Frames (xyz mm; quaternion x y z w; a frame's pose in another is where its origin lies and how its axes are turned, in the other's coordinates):
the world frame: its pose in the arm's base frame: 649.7 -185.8 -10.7 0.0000 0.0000 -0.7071 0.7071
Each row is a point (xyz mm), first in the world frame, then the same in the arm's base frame.
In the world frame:
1: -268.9 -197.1 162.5
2: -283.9 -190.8 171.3
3: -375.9 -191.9 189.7
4: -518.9 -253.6 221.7
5: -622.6 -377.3 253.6
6: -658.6 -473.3 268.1
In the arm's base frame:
1: 452.6 83.1 151.8
2: 458.9 98.1 160.6
3: 457.8 190.1 179.0
4: 396.1 333.1 211.0
5: 272.4 436.8 242.9
6: 176.4 472.8 257.4

